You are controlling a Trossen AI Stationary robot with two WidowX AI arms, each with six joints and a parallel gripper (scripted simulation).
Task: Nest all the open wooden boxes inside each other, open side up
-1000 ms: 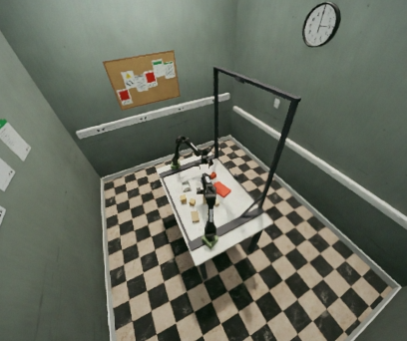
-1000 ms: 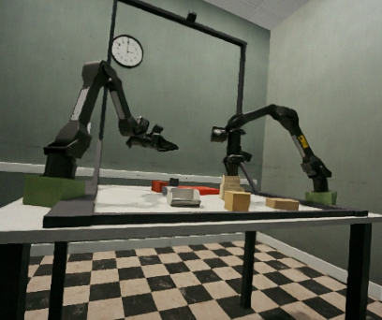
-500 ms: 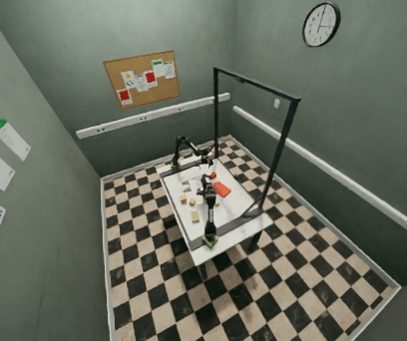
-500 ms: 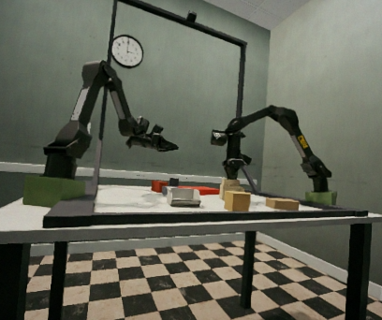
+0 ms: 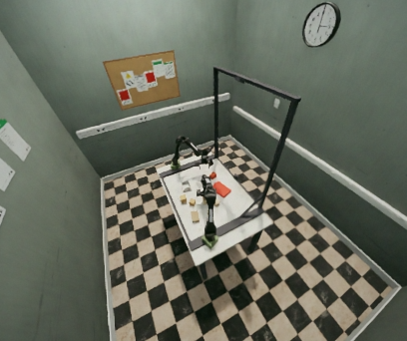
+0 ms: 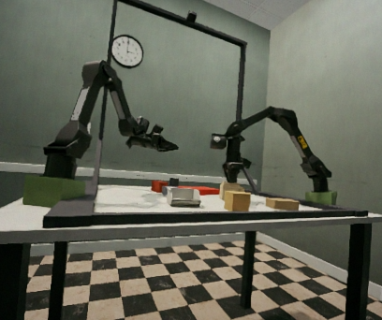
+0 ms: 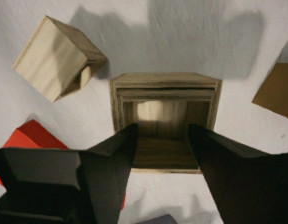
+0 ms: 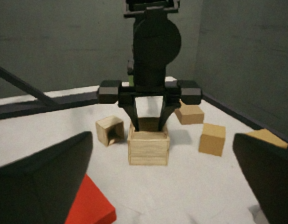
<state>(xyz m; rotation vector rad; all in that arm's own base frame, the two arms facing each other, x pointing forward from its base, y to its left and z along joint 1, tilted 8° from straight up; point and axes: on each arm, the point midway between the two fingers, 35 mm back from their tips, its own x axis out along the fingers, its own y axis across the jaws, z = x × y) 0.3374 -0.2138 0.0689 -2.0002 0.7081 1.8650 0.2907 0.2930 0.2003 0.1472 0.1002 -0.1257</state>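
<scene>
Right now my right hand is 23 cm short of the grey open box and 19 cm above it. Round my right hand: flat red block (9 cm behind, 20 cm to the left, 20 cm below); grey block (1 cm ahead, 2 cm to the left, 20 cm below); flat brown box (27 cm ahead, 38 cm to the left, 20 cm below).
</scene>
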